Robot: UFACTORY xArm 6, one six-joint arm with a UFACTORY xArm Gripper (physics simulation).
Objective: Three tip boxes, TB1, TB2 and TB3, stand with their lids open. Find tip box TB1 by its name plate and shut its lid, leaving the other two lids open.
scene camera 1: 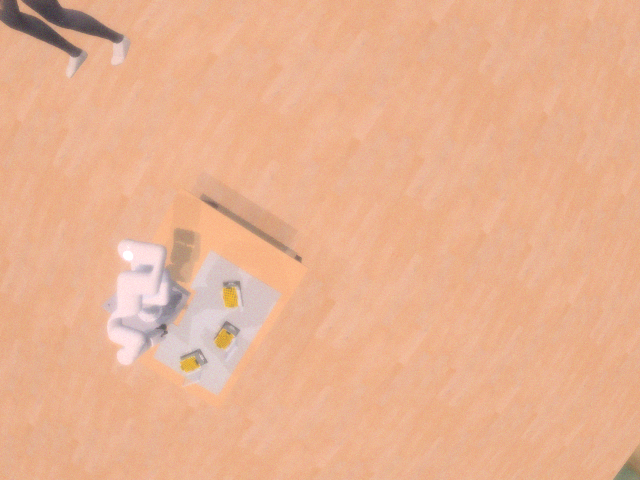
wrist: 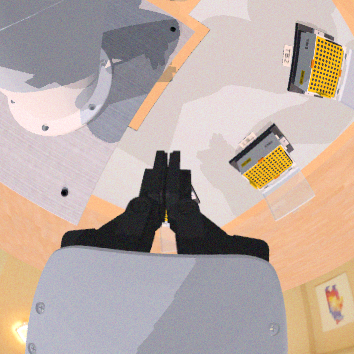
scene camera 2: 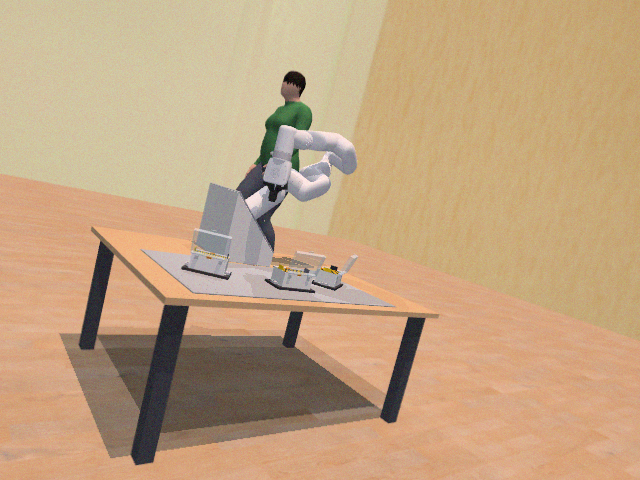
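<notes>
Three tip boxes with yellow racks stand on the grey mat, and their lids are open. The one plated TB2 is upper right in the wrist view. The middle box has a plate too small to read; its clear lid leans outward. The third box is mostly hidden behind the gripper in the wrist view, its plate unreadable. My gripper is shut and empty, high above the mat's base side.
The arm's grey mounting plate and tall wedge stand are beside the mat on the wooden table. A person in green stands behind the arm, away from the table.
</notes>
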